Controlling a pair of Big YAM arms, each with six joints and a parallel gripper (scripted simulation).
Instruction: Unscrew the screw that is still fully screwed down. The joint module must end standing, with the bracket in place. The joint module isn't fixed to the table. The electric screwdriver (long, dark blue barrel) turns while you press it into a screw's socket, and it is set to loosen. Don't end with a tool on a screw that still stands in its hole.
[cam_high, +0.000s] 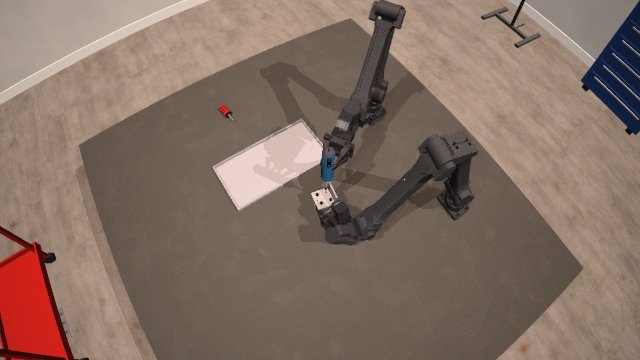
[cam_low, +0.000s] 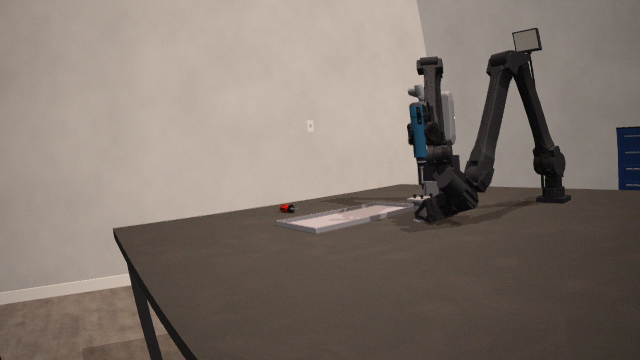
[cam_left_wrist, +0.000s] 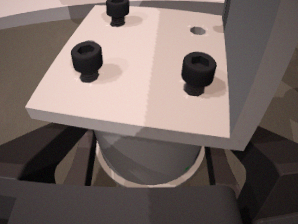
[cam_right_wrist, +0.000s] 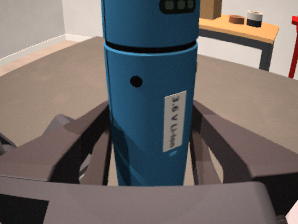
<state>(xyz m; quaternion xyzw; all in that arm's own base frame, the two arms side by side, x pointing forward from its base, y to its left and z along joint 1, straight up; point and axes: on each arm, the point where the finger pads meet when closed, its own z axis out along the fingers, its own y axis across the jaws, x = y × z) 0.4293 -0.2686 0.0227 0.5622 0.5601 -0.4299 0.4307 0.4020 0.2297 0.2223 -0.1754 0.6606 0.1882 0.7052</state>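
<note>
Right now my left hand is 50 mm below the white bracket plate. Also, from my left hand: red tool 90 mm ahead, 580 mm to the right, 10 mm below; then flat white tray 60 mm ahead, 260 mm to the right, 20 mm below.
</note>
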